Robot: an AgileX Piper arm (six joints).
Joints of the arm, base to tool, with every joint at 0 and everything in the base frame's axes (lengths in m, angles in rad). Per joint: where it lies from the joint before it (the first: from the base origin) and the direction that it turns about. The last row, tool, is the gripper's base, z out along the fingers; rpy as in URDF.
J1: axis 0 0 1 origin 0.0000 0.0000 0.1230
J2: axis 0 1 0 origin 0.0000 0.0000 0.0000
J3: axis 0 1 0 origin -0.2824 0.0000 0.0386
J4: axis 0.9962 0 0.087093 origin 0.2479 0.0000 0.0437
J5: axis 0 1 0 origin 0.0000 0.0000 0.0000
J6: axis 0.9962 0 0.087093 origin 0.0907 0.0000 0.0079
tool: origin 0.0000 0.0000 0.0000 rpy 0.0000 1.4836 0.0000
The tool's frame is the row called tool.
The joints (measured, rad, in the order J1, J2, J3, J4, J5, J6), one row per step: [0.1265 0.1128 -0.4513 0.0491 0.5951 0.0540]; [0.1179 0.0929 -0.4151 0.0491 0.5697 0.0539]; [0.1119 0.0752 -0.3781 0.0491 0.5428 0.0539]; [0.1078 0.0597 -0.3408 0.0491 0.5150 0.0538]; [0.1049 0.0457 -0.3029 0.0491 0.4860 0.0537]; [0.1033 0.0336 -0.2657 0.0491 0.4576 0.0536]
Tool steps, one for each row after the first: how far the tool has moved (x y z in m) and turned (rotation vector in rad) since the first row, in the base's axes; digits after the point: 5 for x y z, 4 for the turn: [0.00084 -0.00028 -0.00829 0.0015 -0.0090 -0.0097]; [0.00217 -0.00044 -0.01682 0.0029 -0.0164 -0.0169]; [0.00385 -0.00050 -0.02551 0.0040 -0.0223 -0.0223]; [0.00578 -0.00052 -0.03441 0.0049 -0.0273 -0.0265]; [0.00780 -0.00049 -0.04328 0.0056 -0.0305 -0.0294]
